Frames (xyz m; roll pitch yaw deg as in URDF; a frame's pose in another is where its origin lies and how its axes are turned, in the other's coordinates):
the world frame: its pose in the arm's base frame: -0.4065 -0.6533 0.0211 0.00 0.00 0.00
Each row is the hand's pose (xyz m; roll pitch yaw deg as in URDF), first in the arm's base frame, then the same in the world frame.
Working: the arm's base frame: its pose in the world frame: 0.4065 0.6533 -0.0211 0.00 0.00 0.00

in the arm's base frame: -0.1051 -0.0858 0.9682 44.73 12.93 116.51
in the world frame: 0.3014 0.5675 0.9471 44.73 12.93 116.51
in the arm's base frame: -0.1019 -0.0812 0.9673 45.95 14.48 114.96
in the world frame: 0.3046 0.5721 0.9462 45.95 14.48 114.96
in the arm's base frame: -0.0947 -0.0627 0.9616 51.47 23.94 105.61
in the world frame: 0.3118 0.5906 0.9405 51.47 23.94 105.61
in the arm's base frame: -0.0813 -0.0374 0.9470 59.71 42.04 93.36
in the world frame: 0.3252 0.6159 0.9259 59.71 42.04 93.36
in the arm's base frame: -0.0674 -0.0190 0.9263 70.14 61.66 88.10
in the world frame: 0.3391 0.6343 0.9052 70.14 61.66 88.10
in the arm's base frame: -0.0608 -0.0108 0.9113 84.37 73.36 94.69
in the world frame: 0.3457 0.6425 0.8902 84.37 73.36 94.69
